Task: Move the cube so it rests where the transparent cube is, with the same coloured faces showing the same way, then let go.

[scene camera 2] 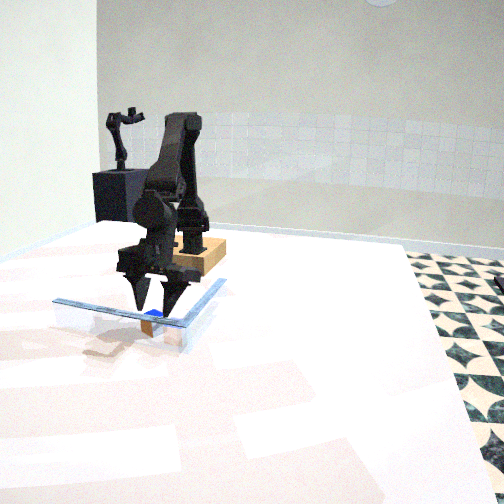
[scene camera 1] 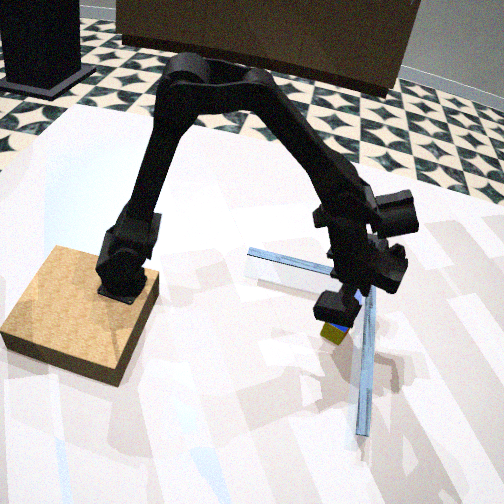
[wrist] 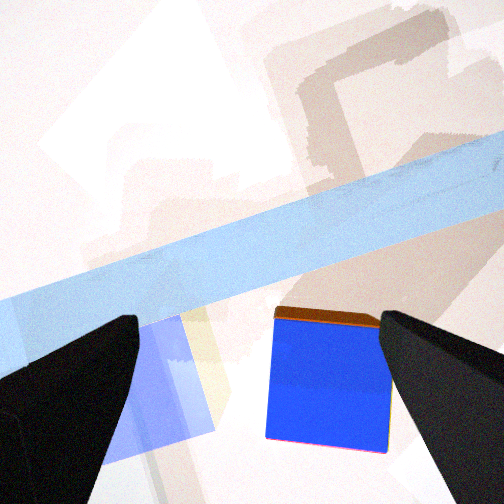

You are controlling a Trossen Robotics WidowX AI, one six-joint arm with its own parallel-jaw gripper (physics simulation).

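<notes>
The cube (wrist: 328,382) shows a blue top face and an orange far edge in the wrist view. It rests on the table between my open gripper's fingers (wrist: 260,400), nearer the right finger, not touching either. The transparent cube (wrist: 168,385) is a pale blue ghost to its left, against the light blue rail (wrist: 270,240). In scene camera 1 the cube (scene camera 1: 335,330) sits under the gripper (scene camera 1: 340,305), with a yellow side showing. In scene camera 2 the gripper (scene camera 2: 160,295) hovers just above the cube (scene camera 2: 152,320).
An L-shaped light blue rail (scene camera 1: 366,360) lies on the table around the cube. The arm's base stands on a wooden block (scene camera 1: 80,310) at the left. A dark pedestal (scene camera 2: 120,195) stands at the back.
</notes>
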